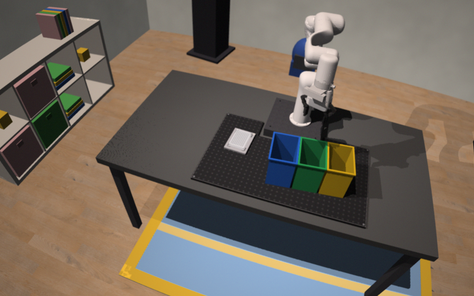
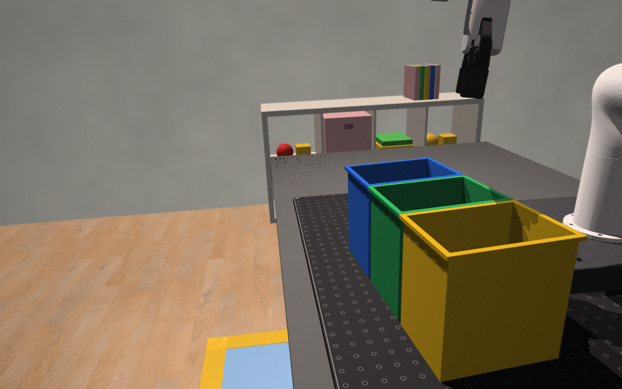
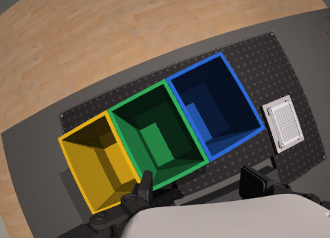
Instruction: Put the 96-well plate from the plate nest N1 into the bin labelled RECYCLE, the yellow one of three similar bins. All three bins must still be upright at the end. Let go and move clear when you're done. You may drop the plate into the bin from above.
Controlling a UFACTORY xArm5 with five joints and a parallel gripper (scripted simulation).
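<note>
My gripper is now 35 cm to the left of the white 96-well plate and 31 cm above it. The rest, counted from my hand: blue bin 24 cm below, 9 cm ahead, 8 cm to the right; yellow bin 24 cm below, 17 cm to the left, 2 cm ahead; green bin 24 cm below, 5 cm to the left, 5 cm ahead.
</note>
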